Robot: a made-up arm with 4 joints.
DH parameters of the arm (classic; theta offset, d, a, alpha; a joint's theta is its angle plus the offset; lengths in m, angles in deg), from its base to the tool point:
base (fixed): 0 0.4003 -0.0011 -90
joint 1: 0 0.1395 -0.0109 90
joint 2: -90 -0.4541 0.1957 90
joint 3: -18 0.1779 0.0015 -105.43
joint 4: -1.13 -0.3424 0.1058 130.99
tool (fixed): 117.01 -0.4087 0 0
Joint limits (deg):
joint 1: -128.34..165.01
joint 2: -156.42..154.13
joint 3: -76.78..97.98
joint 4: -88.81..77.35
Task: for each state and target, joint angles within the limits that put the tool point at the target. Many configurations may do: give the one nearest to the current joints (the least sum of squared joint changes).
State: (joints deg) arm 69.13 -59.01 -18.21 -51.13
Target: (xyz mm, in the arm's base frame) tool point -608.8 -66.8 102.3
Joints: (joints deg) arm 53.98 -47.35 -22.23 -7.79
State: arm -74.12 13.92 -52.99 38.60
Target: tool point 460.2 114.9 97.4
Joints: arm -44.31 17.04 -44.04 18.21
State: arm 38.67 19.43 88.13 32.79
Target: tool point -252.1 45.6 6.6
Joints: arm 81.53 65.06 97.98 -12.24
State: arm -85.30 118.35 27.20 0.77
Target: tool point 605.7 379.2 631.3
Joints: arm -86.94 118.14 21.47 -7.07
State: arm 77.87 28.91 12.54 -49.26
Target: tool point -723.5 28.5 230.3
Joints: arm 100.99 65.08 -9.26 -22.94
